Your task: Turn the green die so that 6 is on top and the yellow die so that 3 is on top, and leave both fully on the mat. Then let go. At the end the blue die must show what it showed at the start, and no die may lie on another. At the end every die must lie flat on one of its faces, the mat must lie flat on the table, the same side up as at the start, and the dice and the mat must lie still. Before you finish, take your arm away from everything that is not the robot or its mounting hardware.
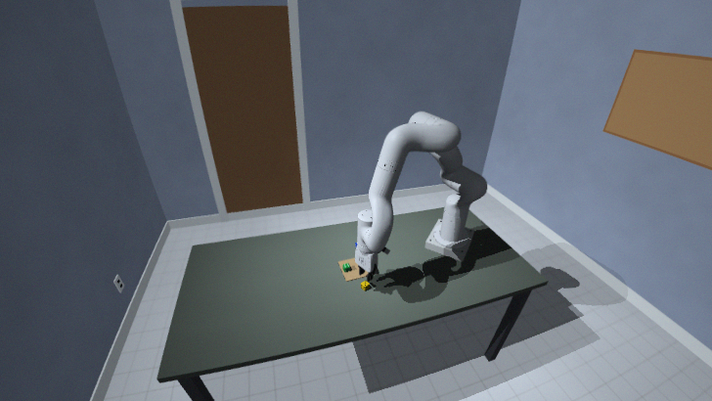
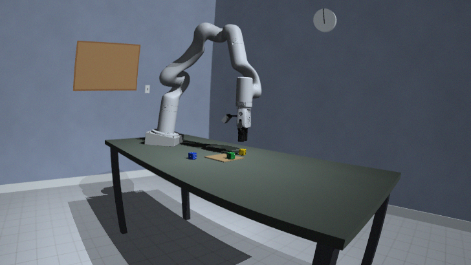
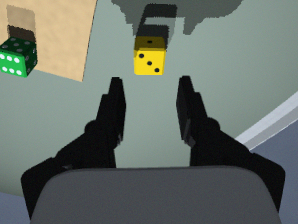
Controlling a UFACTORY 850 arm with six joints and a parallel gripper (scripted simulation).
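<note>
Now: hand 80 mm above the yellow die. Round my hand: green die 140 mm to the right, 70 mm below, 30 mm ahead; then tan mat 130 mm to the right, 90 mm below, 20 mm behind; then blue die 270 mm to the right, 110 mm behind, 80 mm below.
</note>
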